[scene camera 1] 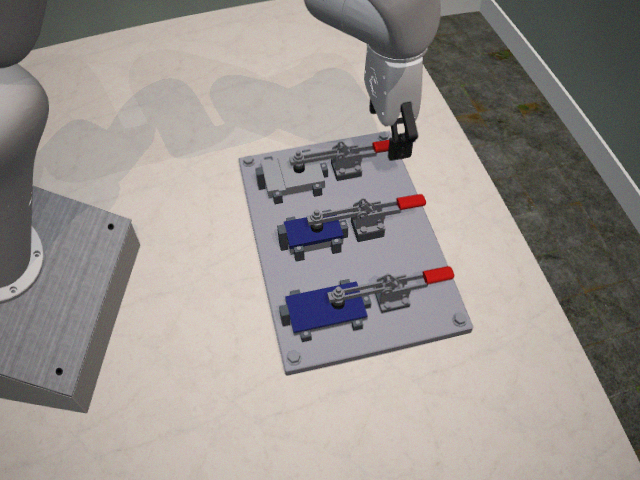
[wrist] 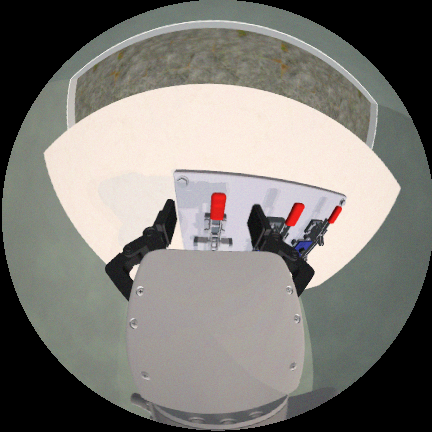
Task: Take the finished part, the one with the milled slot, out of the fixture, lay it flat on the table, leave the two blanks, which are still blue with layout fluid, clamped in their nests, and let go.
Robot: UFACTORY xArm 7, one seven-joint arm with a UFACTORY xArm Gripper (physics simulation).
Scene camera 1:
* gripper: 389, 133
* blue blank: 311, 310
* finished part: 279, 175
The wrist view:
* gripper: 213, 210
